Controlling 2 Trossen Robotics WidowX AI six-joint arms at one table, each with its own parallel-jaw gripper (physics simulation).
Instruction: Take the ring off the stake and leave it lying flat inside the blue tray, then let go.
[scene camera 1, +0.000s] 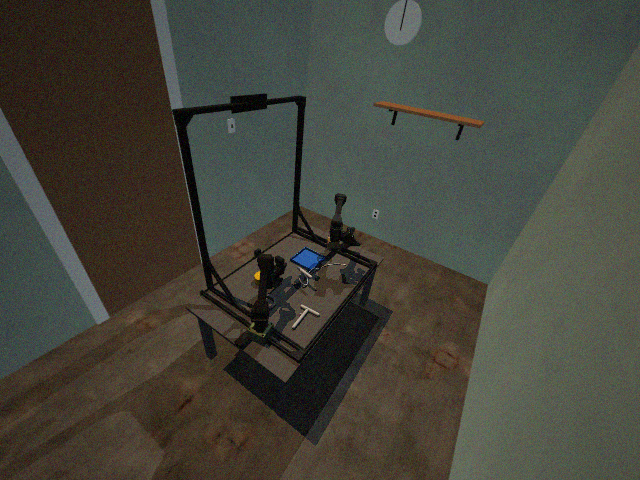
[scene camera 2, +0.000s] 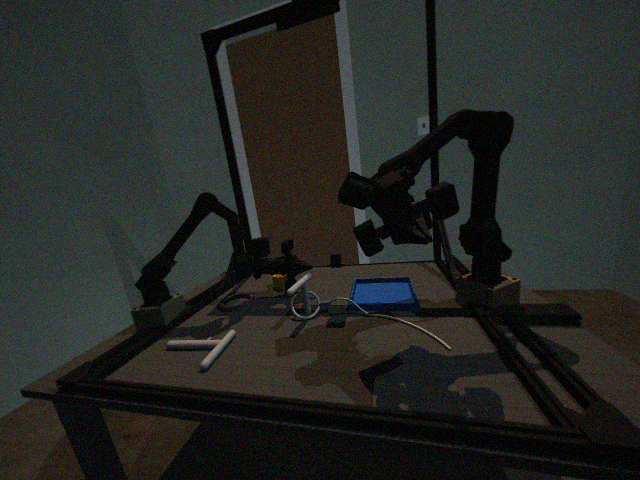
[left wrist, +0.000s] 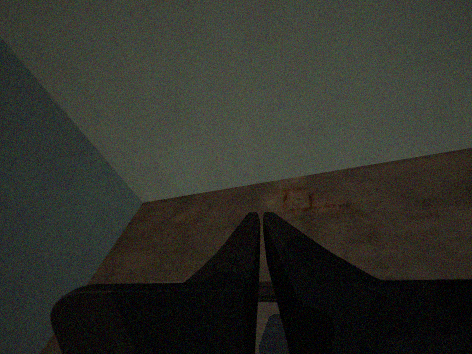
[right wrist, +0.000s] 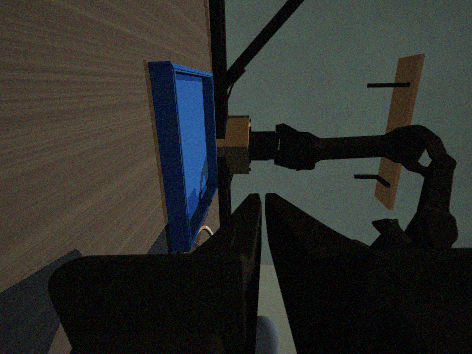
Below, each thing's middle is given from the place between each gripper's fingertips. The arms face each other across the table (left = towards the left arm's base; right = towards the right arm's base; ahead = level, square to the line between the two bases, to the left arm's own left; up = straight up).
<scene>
Right now the blue tray (scene camera 2: 397, 293) is 35 cm behind my left hand, 25 cm below it and 4 cm to the right of it.
Right now my right hand is 220 mm to the right of the blue tray, 90 mm above it and 60 mm short of it.
</scene>
